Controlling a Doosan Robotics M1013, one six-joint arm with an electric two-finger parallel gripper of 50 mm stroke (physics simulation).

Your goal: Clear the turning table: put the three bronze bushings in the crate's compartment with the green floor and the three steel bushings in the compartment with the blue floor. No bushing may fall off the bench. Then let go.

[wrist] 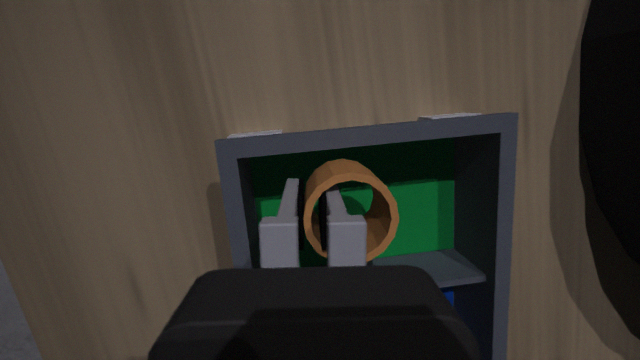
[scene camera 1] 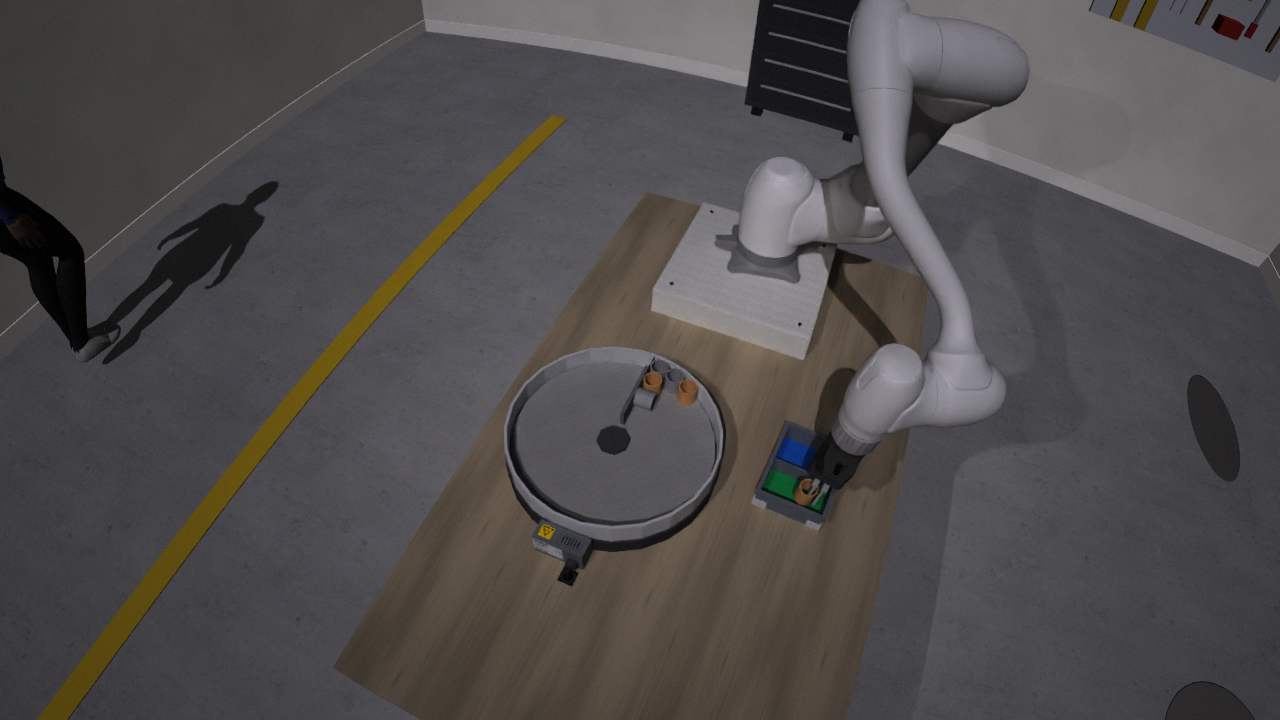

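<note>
My gripper (scene camera 1: 818,487) (wrist: 311,199) is shut on the wall of an upright bronze bushing (scene camera 1: 804,492) (wrist: 351,170), one finger inside its bore, over the green-floored compartment (scene camera 1: 779,484) (wrist: 425,215) of the grey crate (scene camera 1: 784,511) (wrist: 370,136). Whether the bushing touches the floor is unclear. The blue-floored compartment (scene camera 1: 793,452) (wrist: 449,298) is partly hidden by the gripper. On the turning table (scene camera 1: 563,438), two bronze bushings (scene camera 1: 652,382) (scene camera 1: 687,393) stand near the rim. Two steel bushings (scene camera 1: 660,367) (scene camera 1: 675,376) stand beside them; a third steel bushing (scene camera 1: 644,400) lies on its side.
A thin guide bar (scene camera 1: 629,403) on the turning table runs beside the bushings. The turning table has a raised rim (scene camera 1: 510,436). A grey box (scene camera 1: 562,543) sits at its front edge. A low divider (wrist: 425,270) separates the crate's compartments. The robot's white base plate (scene camera 1: 733,317) is at the back.
</note>
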